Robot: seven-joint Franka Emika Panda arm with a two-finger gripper.
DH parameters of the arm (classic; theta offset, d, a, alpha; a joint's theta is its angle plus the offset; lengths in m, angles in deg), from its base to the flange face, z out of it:
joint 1: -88.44 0.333 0 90
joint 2: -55.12 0 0 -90
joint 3: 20.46 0.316 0.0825 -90
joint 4: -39.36 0 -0.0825 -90
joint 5: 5.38 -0.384 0 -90
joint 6: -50.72 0 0.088 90
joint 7: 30.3 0.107 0 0
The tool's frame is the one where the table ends.
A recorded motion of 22 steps. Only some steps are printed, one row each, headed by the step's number.
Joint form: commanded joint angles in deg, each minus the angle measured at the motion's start. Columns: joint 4, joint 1, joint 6, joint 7, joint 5, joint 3, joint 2.
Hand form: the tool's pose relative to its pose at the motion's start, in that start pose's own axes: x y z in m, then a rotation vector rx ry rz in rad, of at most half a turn. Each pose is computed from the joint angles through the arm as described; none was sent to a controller.
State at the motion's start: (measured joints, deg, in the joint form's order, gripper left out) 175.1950 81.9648 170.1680 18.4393 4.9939 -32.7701 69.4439
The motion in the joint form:
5: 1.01 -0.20 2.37 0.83 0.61 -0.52 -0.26
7: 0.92 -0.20 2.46 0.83 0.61 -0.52 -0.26
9: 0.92 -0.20 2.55 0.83 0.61 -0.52 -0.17
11: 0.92 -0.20 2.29 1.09 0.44 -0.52 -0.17
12: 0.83 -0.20 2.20 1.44 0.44 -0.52 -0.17
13: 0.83 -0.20 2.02 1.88 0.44 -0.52 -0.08
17: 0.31 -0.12 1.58 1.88 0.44 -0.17 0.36
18: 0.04 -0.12 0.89 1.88 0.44 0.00 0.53
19: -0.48 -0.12 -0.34 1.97 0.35 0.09 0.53
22: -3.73 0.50 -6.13 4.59 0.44 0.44 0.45
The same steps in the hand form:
5: 0.0034 0.0026 0.0072 0.0101 0.0159 0.0179
7: 0.0038 0.0024 0.0063 0.0124 0.0180 0.0182
9: 0.0039 0.0024 0.0055 0.0148 0.0199 0.0183
11: 0.0035 0.0027 0.0059 0.0131 0.0150 0.0244
12: 0.0037 0.0026 0.0053 0.0130 0.0151 0.0308
13: 0.0035 0.0030 0.0049 0.0120 0.0139 0.0386
17: 0.0024 0.0010 -0.0024 0.0183 0.0215 0.0336
18: 0.0016 0.0009 -0.0050 0.0146 0.0196 0.0319
19: 0.0015 0.0011 -0.0074 0.0052 0.0115 0.0342
22: 0.0007 -0.0018 -0.0251 -0.0348 -0.0099 0.0723

